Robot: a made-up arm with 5 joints.
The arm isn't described. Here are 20 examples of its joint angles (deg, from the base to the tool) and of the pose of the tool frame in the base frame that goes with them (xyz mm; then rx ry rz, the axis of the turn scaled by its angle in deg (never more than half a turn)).
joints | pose
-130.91 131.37 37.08 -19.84 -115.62 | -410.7 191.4 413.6 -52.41 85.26 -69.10
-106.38 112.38 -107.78 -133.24 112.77 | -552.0 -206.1 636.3 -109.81 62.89 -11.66
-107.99 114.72 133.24 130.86 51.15 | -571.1 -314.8 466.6 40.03 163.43 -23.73
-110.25 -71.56 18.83 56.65 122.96 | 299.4 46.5 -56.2 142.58 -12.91 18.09
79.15 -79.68 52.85 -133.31 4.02 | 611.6 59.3 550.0 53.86 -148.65 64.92
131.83 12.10 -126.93 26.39 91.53 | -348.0 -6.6 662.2 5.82 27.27 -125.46
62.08 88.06 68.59 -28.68 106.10 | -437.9 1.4 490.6 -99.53 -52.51 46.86
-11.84 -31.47 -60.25 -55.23 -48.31 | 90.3 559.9 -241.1 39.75 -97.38 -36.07
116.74 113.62 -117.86 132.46 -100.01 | -409.3 205.6 151.7 -35.28 -142.32 48.30
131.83 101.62 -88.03 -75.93 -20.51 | -560.7 302.8 401.3 -117.00 19.39 -10.76
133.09 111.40 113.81 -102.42 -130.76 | -596.4 160.8 301.4 148.06 -38.49 5.95
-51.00 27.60 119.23 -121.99 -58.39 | -359.7 354.5 -374.5 -117.38 -24.98 -57.94
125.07 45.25 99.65 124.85 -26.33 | -479.5 -44.2 696.8 -24.64 14.88 -121.85
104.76 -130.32 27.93 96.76 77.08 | 146.0 105.3 -109.9 52.77 34.00 -11.09
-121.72 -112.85 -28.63 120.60 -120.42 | 371.9 -125.0 129.9 -26.88 -0.15 -14.97
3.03 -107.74 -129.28 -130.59 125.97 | 610.0 176.3 -199.5 46.70 -7.60 -166.82
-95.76 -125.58 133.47 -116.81 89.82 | 325.4 -122.9 649.0 34.43 153.76 -65.95
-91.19 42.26 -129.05 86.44 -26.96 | -417.3 -70.3 -176.7 68.58 17.26 -162.68
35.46 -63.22 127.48 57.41 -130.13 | 400.7 255.0 230.0 -67.96 -36.07 43.33
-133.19 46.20 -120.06 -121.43 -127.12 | -559.8 -390.0 14.1 119.37 -24.59 38.12
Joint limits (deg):
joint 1: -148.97..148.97
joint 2: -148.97..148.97
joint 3: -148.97..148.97
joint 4: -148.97..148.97
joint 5: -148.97..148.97
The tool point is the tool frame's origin. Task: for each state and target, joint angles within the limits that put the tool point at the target. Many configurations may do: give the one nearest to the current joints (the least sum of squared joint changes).
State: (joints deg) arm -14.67 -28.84 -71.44 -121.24 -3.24
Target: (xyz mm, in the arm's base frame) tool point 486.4 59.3 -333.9
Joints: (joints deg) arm -41.66 -71.29 -89.78 -98.05 -20.99
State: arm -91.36 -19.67 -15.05 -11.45 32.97
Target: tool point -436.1 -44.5 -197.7
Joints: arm -85.08 12.22 -15.88 -28.33 40.39
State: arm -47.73 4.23 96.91 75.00 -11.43
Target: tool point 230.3 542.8 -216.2
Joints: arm -8.22 -31.06 85.13 120.61 6.53
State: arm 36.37 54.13 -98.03 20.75 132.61
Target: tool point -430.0 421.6 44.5
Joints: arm 38.67 38.54 -126.57 14.69 107.39
